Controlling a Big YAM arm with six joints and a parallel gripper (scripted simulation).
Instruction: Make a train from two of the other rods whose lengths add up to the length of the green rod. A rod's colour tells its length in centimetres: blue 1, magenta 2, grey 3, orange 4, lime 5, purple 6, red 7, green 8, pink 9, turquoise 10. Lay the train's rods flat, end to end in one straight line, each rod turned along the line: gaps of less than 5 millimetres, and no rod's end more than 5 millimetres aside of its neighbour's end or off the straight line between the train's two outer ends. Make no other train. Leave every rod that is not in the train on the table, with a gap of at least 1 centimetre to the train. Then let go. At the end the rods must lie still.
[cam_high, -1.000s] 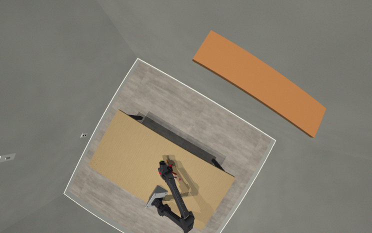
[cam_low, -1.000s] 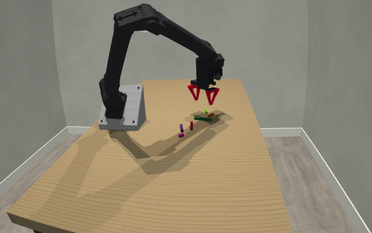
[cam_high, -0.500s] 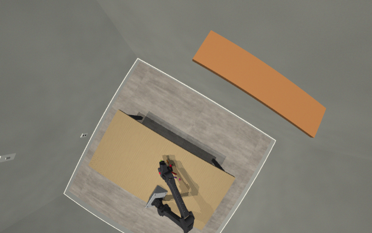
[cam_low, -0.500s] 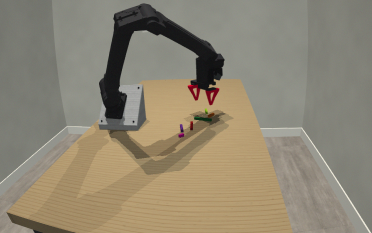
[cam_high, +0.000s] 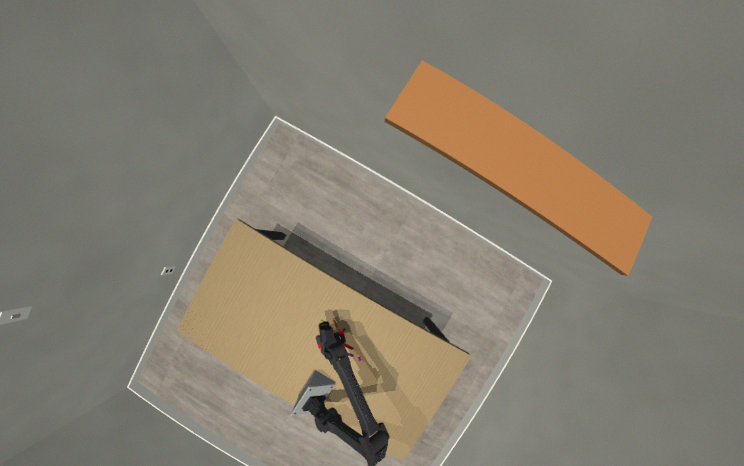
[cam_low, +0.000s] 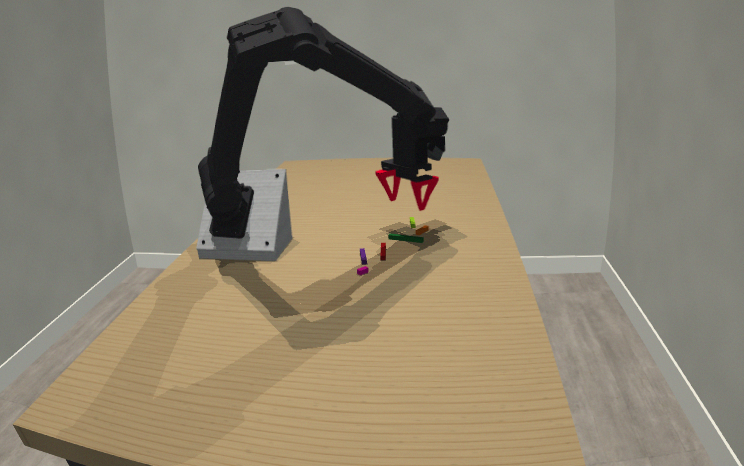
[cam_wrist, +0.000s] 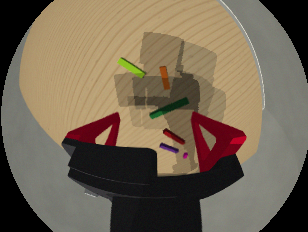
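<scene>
The magenta rod lies 210 mm to the right of my hand, 70 mm below it and 60 mm behind it. From my hand the other things lie so: orange rod: 70 mm below, 30 mm ahead, 10 mm to the left; lime rod: 70 mm below, 60 mm to the left; green rod: 70 mm below, 40 mm to the right.
</scene>
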